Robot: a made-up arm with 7 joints.
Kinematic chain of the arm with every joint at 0, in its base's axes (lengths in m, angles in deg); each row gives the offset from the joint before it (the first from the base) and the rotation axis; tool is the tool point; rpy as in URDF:
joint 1: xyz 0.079 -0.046 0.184 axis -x
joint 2: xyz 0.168 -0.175 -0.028 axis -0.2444 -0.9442 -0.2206
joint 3: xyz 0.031 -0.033 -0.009 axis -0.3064 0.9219 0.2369
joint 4: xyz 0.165 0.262 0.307 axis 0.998 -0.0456 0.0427
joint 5: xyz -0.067 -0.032 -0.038 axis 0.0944 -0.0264 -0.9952
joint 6: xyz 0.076 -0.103 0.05 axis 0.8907 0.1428 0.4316
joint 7: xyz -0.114 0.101 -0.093 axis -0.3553 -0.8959 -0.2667
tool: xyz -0.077 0.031 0.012 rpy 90 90 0
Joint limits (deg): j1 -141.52..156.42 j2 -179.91..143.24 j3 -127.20..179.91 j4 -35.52..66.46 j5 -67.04..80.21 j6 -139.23..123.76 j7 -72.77..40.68
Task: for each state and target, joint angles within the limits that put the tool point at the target. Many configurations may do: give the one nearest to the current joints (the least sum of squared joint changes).
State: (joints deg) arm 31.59 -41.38 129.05 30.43 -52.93 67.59 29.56
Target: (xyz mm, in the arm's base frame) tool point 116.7 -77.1 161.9
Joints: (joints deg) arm 34.34 -65.26 149.17 50.95 -58.28 54.34 33.12
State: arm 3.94 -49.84 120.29 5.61 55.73 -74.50 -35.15
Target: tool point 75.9 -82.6 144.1
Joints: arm 10.98 -43.51 157.62 -16.06 37.97 -76.99 -57.49
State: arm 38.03 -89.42 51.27 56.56 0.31 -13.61 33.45
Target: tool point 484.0 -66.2 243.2
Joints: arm 20.25 -87.62 7.40 38.83 -25.16 37.79 12.70
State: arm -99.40 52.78 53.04 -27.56 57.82 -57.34 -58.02
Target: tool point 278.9 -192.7 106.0
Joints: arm -118.20 59.21 32.07 -35.52 52.16 -75.74 -60.28
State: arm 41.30 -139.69 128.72 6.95 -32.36 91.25 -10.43
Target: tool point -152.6 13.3 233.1
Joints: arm 38.97 -112.40 135.77 -6.60 -51.60 111.99 -12.26
